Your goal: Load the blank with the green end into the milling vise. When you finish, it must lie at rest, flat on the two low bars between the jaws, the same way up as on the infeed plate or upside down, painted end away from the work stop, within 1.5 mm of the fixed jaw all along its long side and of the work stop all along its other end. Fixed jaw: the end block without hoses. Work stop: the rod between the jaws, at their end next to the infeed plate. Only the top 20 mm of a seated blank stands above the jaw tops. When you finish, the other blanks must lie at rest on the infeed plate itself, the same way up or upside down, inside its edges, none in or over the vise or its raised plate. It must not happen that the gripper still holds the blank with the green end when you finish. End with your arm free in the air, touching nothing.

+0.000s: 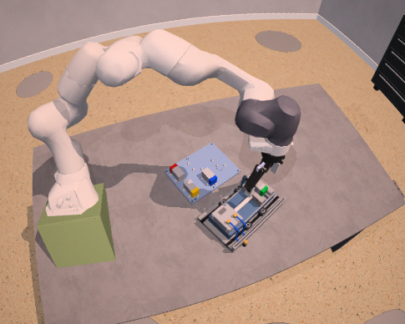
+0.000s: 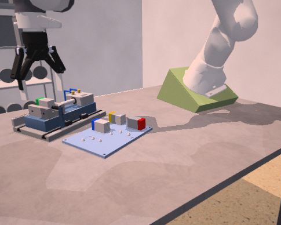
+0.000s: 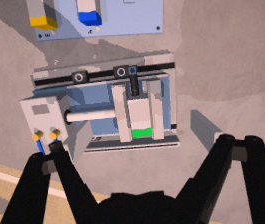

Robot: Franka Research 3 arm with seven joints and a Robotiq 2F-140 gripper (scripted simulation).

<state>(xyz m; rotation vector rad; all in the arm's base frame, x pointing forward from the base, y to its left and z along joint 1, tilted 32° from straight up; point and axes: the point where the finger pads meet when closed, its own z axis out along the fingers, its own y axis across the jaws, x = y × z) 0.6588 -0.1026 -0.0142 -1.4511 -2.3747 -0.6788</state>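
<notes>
The green-ended blank lies 40 mm below my hand. Also, from my hand: blue-ended blank: 150 mm behind, 140 mm to the left, 120 mm below; then fixed jaw: 20 mm ahead, 10 mm to the left, 60 mm below; then black work stop rod: 30 mm behind, 40 mm to the left, 50 mm below.
</notes>
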